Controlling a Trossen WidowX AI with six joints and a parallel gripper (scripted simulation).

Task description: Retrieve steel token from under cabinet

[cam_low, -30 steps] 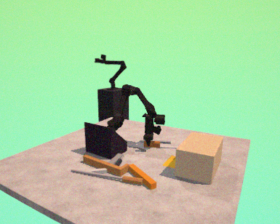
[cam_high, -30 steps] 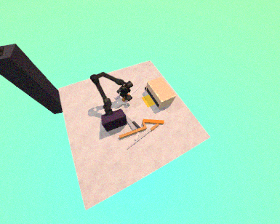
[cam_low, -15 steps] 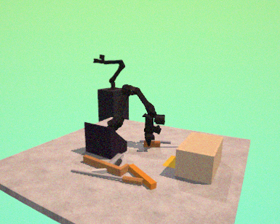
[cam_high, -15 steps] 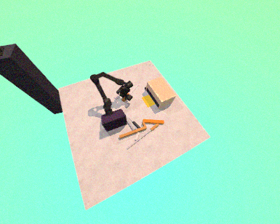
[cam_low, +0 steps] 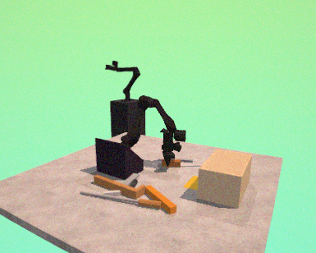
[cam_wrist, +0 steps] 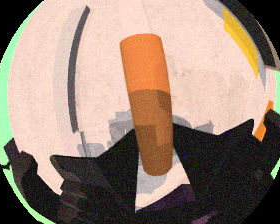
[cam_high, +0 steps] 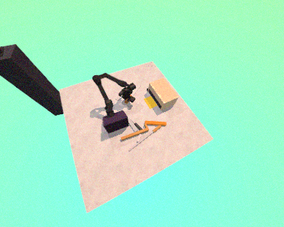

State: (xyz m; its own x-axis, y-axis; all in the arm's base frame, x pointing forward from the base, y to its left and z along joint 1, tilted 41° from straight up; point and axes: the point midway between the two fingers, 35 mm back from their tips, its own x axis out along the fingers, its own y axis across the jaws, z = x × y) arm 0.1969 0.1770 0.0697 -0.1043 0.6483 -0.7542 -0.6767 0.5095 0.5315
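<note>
Now: the dark-handled tool 300 mm to the right of my gripper tip and 10 mm ahead of it. Also, from my gripper tip: orange bar (350 mm to the right, 220 mm ahead).
</note>
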